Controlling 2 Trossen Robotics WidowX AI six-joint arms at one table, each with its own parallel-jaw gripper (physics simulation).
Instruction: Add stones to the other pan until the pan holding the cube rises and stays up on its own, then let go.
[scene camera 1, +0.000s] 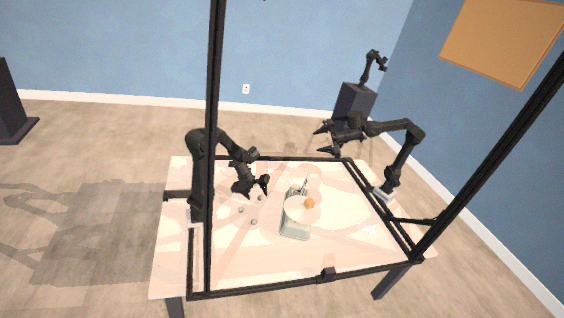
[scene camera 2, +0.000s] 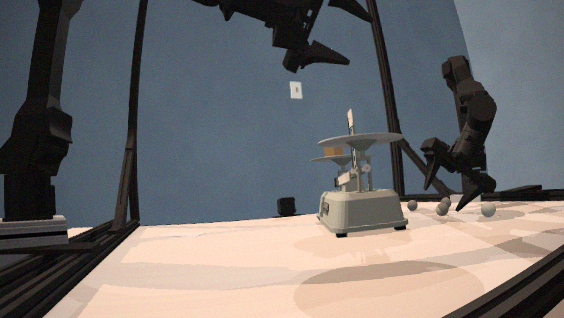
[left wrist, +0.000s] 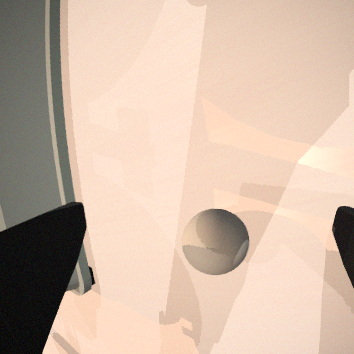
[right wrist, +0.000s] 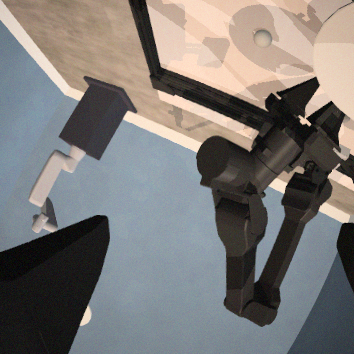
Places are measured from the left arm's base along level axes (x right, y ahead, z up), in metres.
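Where they show: left gripper, between the fingertips: (scene camera 1: 258, 197) (scene camera 2: 441, 200) (left wrist: 215, 218); right gripper, between the fingertips: (scene camera 1: 314, 142) (scene camera 2: 360, 43) (right wrist: 230, 233); left arm's base, origin of its link: (scene camera 1: 199, 216); right arm's base, origin of its link: (scene camera 1: 386, 189) (scene camera 2: 29, 218).
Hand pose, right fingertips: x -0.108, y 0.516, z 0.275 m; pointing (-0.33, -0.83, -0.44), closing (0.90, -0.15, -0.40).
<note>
Things, the pixels of their top centre, and the offset from my right fingertips. "spot": a spot on its surface instead.
- grey-green balance, centre of its top: (scene camera 2: 346, 110) (scene camera 1: 309, 177) dx +0.162, dy -0.091, dz -0.064 m
- orange cube, centre of its top: (scene camera 2: 333, 144) (scene camera 1: 310, 200) dx +0.236, dy -0.104, dz -0.123 m
- pan, a spot on its surface: (scene camera 2: 360, 139) spot: dx +0.059, dy -0.027, dz -0.142 m
- stone, centre of its top: (left wrist: 196, 256) (scene camera 2: 441, 202) dx +0.037, dy -0.228, dz -0.269 m
- balance's grey side, a spot on its surface: (left wrist: 25, 125) spot: dx +0.137, dy -0.144, dz -0.264 m
- small black box, a spot on its surface: (scene camera 2: 286, 206) spot: dx +0.459, dy -0.093, dz -0.267 m
A grey-green balance (scene camera 1: 295, 230) (scene camera 2: 360, 212) stands mid-table. The orange cube (scene camera 1: 309, 203) (scene camera 2: 333, 151) rests on its lower pan. The other pan (scene camera 2: 360, 139) is higher; no stone shows on it in scene camera 2. Several round grey stones (scene camera 1: 241, 209) (scene camera 2: 488, 209) lie on the table beside the balance. My left gripper (scene camera 1: 256, 196) (scene camera 2: 442, 199) (left wrist: 215, 218) is open and low over them; one stone (left wrist: 215, 242) shows in the gap between its fingers, touching neither. My right gripper (scene camera 1: 317, 142) (scene camera 2: 360, 42) is open, empty and high above the table's far side.
The balance's grey side (left wrist: 25, 125) is close by the left finger in the left wrist view. A black frame (scene camera 1: 260, 291) borders the table, with upright posts (scene camera 1: 214, 100). A small black box (scene camera 1: 328, 273) (scene camera 2: 286, 206) sits on the frame's near side in scene camera 1.
</note>
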